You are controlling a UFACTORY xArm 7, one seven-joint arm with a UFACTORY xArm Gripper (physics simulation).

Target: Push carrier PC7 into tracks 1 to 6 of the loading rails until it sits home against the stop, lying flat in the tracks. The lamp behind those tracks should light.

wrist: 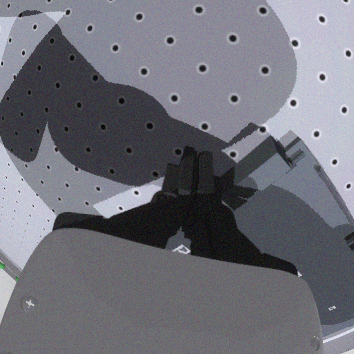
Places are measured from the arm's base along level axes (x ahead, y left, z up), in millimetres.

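Pixels of known places: gripper, between the fingertips: [191, 168].
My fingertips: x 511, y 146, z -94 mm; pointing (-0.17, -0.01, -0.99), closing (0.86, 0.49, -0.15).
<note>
Behind a point stands the place of what it marks.
A grey-blue tray-like panel [290, 225] {x 589, y 171, z -95 mm}, which looks like carrier PC7, lies at the right of the wrist view, with small notched clips at its upper corner and along its far right edge. A darker upright band runs along its upper left end. My gripper [191, 168] {x 511, y 146, z -94 mm} is shut, with nothing between its fingers. Its fingertips are at the left of the panel's upper left end; whether they touch it cannot be told. The gripper body hides the panel's lower left part. Any label on it is unreadable. The tracks, the stop and the lamp cannot be made out.
A pale perforated board [320, 115] {x 538, y 228, z -106 mm} with rows of dark holes spreads behind the gripper and panel. Dark arm shadows lie across it. A light rail-like edge [340, 337] {x 983, y 121, z -119 mm} shows at the lower right. Another grey edge [9, 263] {x 434, y -359, z -117 mm} with a small green part [2, 266] shows at the lower left.
</note>
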